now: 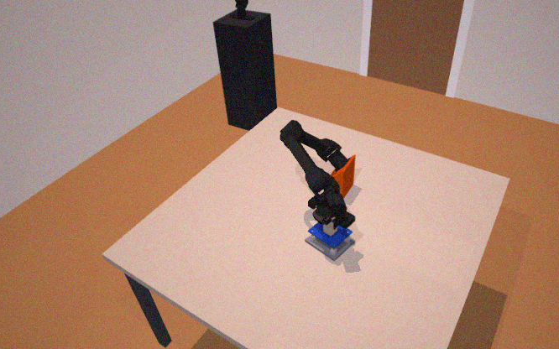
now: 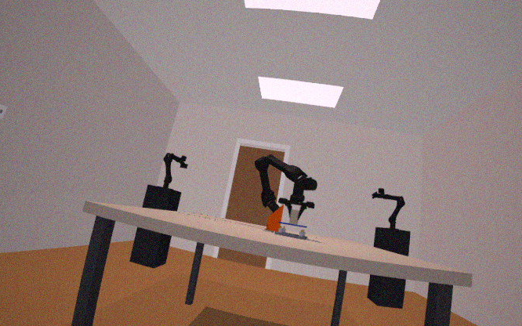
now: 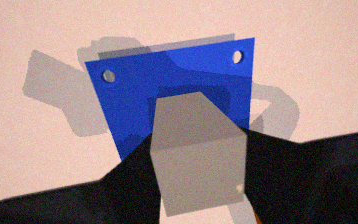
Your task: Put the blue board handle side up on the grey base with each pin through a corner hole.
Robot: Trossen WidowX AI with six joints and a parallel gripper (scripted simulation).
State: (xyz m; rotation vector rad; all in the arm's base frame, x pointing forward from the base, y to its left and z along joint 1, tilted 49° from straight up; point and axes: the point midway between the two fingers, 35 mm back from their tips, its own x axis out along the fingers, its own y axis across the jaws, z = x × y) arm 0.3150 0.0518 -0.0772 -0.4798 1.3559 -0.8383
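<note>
Right now the grey base is 8 cm below my gripper tip. The rest, counted from my gripper tip: blue board: 1 cm below.
</note>
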